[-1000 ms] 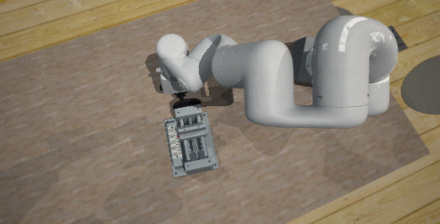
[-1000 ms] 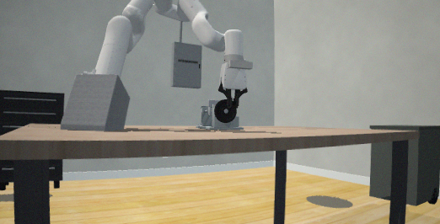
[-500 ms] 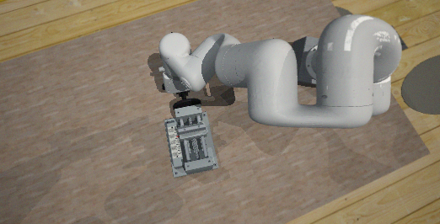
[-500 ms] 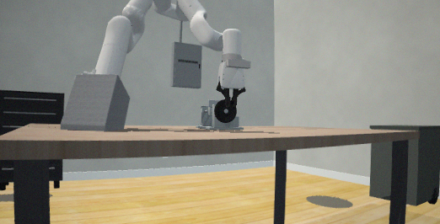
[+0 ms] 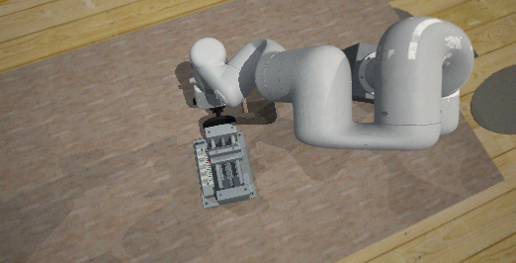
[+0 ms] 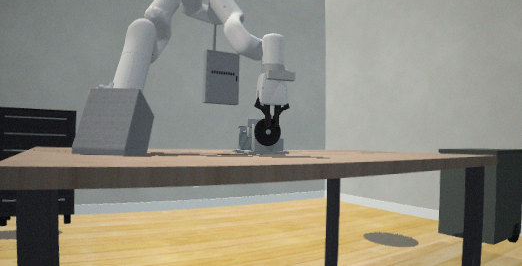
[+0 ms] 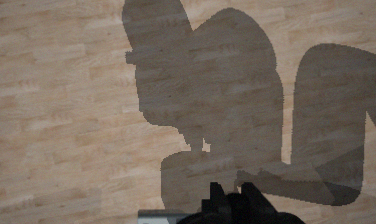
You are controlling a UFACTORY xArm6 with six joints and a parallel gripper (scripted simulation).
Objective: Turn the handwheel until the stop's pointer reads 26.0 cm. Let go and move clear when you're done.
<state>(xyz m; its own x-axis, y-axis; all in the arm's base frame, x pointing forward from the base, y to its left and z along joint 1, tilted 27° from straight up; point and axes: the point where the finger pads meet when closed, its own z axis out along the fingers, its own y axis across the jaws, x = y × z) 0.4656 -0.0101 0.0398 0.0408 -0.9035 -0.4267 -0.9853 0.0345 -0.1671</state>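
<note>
Right now my hand is 20 mm to the right of the handwheel and 10 mm above it. Round my hand: stop carriage 130 mm to the left, 20 mm below, 10 mm ahead.
</note>
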